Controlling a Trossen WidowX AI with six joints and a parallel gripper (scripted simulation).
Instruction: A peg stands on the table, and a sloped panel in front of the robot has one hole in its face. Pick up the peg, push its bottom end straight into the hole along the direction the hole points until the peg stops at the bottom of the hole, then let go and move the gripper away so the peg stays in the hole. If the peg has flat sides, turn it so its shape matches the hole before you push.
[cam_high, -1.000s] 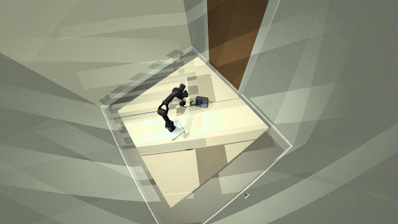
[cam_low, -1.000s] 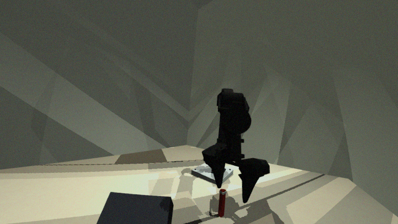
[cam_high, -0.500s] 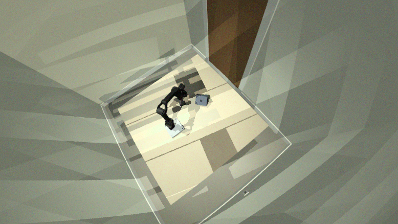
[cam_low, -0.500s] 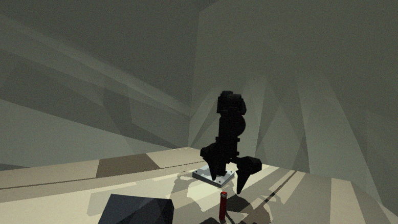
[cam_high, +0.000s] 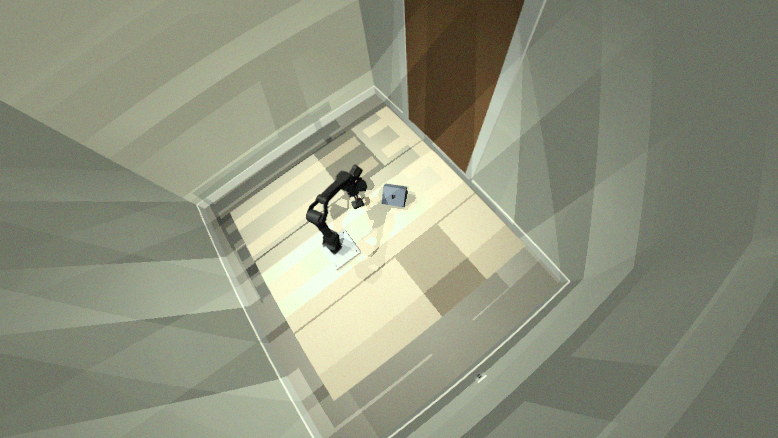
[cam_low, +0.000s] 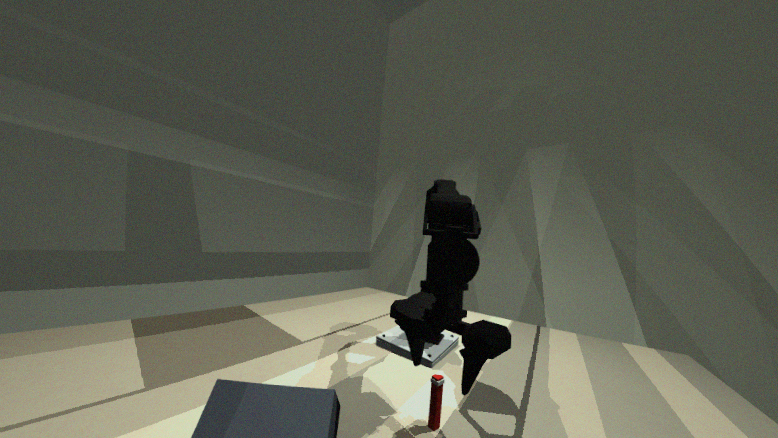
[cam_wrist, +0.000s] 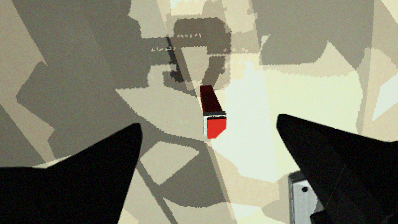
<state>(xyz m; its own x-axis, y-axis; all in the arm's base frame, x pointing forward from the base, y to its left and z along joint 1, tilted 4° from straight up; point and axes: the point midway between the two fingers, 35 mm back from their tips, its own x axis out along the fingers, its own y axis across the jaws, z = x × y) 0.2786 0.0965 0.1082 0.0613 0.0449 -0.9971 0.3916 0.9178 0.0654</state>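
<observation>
Right now my gripper tip is 20 mm above the red peg. The rest, counted from my gripper tip: panel (170 mm ahead, 140 mm to the right, 20 mm below).
</observation>
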